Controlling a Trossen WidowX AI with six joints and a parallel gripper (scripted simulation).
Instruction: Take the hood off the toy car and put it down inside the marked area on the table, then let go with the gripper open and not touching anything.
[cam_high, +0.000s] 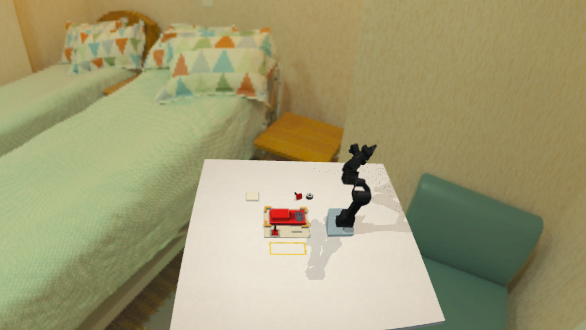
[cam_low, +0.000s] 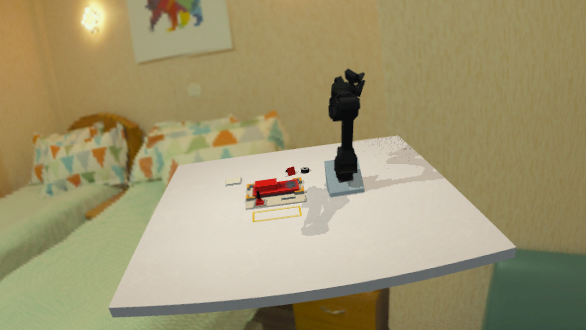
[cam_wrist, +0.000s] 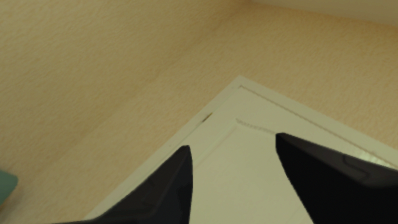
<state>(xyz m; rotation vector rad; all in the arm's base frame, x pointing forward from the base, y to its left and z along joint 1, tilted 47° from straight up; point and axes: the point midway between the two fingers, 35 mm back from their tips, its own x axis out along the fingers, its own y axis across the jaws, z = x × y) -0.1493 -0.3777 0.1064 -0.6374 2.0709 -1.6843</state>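
The red hood lies 500 mm ahead of my gripper tip, 100 mm to the left of it and 400 mm below it. Round my gripper tip: dark round part 310 mm ahead, 90 mm to the right, 430 mm below; then cream tile 660 mm ahead, 90 mm to the right, 440 mm below.
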